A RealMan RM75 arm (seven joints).
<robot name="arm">
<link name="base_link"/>
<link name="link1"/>
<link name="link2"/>
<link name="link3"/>
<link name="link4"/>
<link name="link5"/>
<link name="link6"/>
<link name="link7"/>
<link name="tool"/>
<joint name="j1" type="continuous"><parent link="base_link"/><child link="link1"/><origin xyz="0 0 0.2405"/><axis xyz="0 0 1"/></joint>
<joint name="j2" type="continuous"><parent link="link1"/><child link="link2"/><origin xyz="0 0 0"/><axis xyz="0 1 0"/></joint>
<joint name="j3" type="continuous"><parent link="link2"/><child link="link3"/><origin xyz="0 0 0.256"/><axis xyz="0 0 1"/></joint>
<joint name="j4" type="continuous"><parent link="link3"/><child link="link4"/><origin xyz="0 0 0"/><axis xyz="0 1 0"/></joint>
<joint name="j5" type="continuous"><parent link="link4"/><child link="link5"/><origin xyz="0 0 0.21"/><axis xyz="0 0 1"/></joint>
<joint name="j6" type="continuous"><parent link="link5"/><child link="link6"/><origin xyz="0 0 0"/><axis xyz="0 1 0"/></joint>
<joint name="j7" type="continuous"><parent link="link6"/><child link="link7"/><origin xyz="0 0 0.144"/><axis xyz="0 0 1"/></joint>
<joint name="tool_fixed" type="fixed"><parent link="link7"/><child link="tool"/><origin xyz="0 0 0"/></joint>
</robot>
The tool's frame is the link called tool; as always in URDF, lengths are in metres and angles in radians. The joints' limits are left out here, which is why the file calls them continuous.
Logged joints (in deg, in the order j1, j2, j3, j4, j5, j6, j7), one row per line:
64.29 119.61 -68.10 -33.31 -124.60 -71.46 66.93
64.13 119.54 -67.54 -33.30 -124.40 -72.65 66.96
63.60 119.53 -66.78 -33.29 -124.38 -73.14 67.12
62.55 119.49 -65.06 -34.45 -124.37 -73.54 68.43
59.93 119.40 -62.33 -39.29 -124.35 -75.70 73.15
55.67 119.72 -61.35 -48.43 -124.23 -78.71 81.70
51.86 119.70 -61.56 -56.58 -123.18 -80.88 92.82
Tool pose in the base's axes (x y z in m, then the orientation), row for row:
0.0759 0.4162 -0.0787 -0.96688 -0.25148 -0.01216 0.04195
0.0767 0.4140 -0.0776 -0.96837 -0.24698 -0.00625 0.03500
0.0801 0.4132 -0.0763 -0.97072 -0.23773 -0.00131 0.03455
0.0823 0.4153 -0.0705 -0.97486 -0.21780 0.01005 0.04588
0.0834 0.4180 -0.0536 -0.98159 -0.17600 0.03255 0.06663
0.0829 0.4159 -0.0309 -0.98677 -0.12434 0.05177 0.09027
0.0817 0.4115 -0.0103 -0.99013 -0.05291 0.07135 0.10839
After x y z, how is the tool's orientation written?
As a quaternion, x y z w.
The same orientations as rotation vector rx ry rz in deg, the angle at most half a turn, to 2 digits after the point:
-169.54 -44.10 -2.13
-170.53 -43.49 -1.10
-170.99 -41.87 -0.23
-170.53 -38.10 1.76
-169.56 -30.40 5.62
-168.08 -21.18 8.82
-166.88 -8.92 12.03

